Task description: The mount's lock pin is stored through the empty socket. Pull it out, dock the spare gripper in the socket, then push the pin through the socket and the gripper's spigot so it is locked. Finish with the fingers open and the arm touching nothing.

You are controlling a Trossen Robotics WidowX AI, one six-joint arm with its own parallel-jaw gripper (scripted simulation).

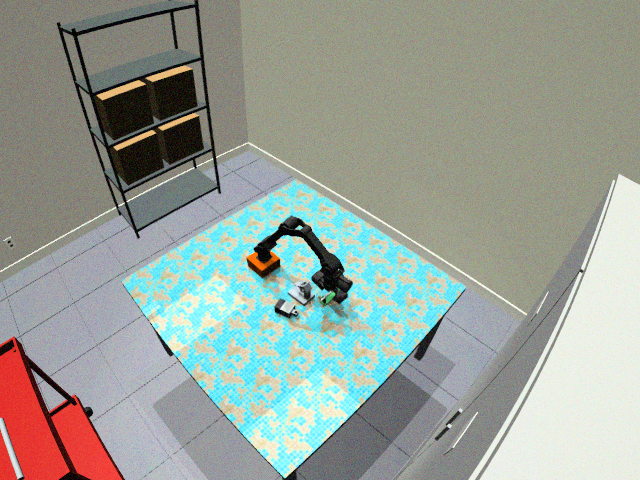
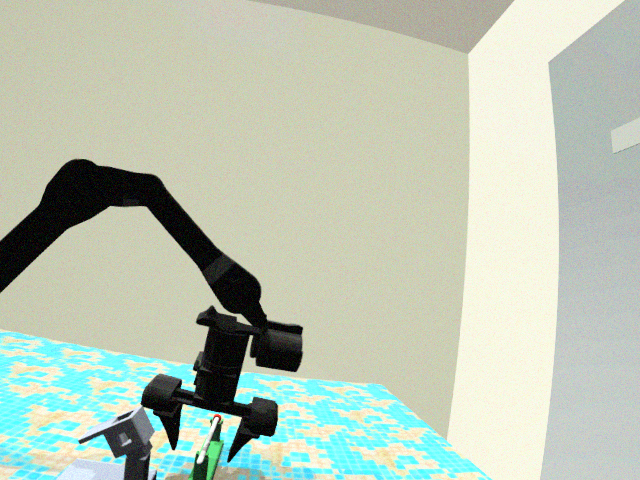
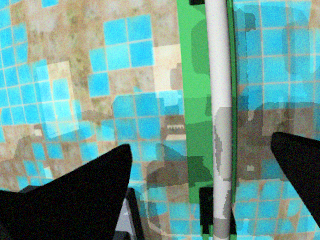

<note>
My gripper (image 2: 201,455) is open, with nothing in its grasp.
My gripper also shows in image 3 (image 3: 201,146).
</note>
